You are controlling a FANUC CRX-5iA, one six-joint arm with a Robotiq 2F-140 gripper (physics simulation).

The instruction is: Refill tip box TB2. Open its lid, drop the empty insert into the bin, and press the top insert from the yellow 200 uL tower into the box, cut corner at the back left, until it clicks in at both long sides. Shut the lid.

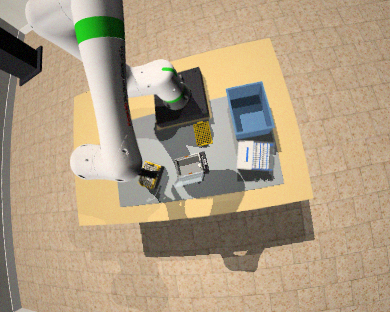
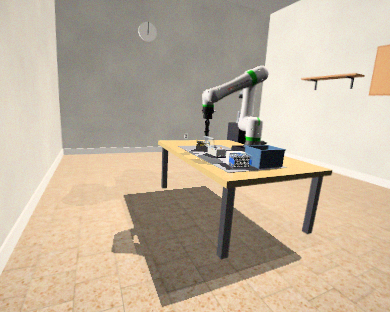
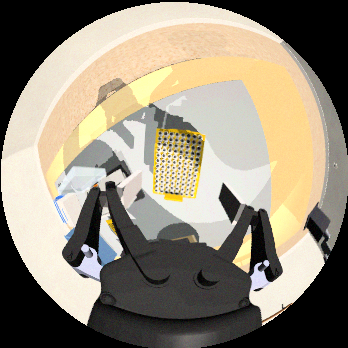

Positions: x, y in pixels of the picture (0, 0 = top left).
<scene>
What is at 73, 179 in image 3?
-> A clear lid.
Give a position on a blue bin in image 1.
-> At 250, 111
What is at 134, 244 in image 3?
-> My gripper.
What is my gripper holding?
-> Nothing.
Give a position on a blue-and-white tip box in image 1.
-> At 252, 155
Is my gripper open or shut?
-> Open.
</scene>
